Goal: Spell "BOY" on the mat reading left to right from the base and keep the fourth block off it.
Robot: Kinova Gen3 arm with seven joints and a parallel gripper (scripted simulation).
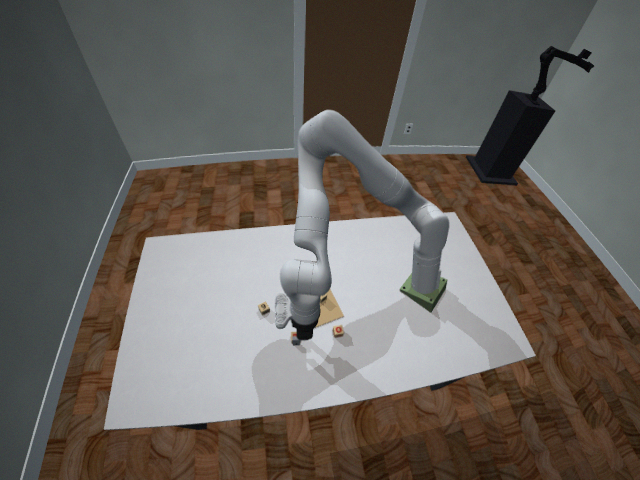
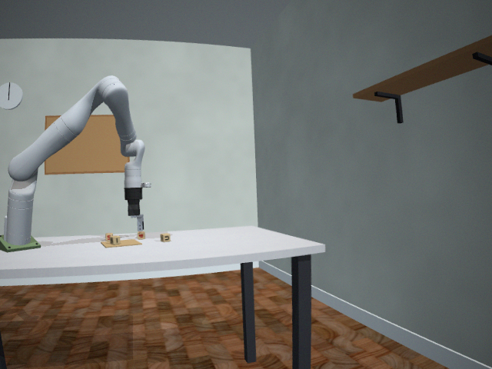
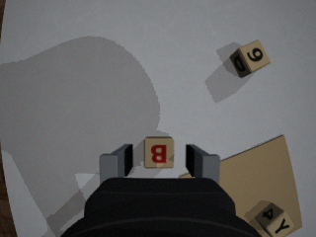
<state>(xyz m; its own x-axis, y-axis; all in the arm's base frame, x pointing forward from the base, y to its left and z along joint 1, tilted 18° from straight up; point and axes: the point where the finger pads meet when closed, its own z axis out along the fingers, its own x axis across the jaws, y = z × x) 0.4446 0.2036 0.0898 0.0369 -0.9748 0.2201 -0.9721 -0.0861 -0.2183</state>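
Now: the B block 4 cm below my hand. Round my hand: Y block: 14 cm to the right, 8 cm behind, 4 cm below; then tan mat: 12 cm to the right, 7 cm behind, 5 cm below; then O block: 14 cm behind, 4 cm below, 2 cm to the right.
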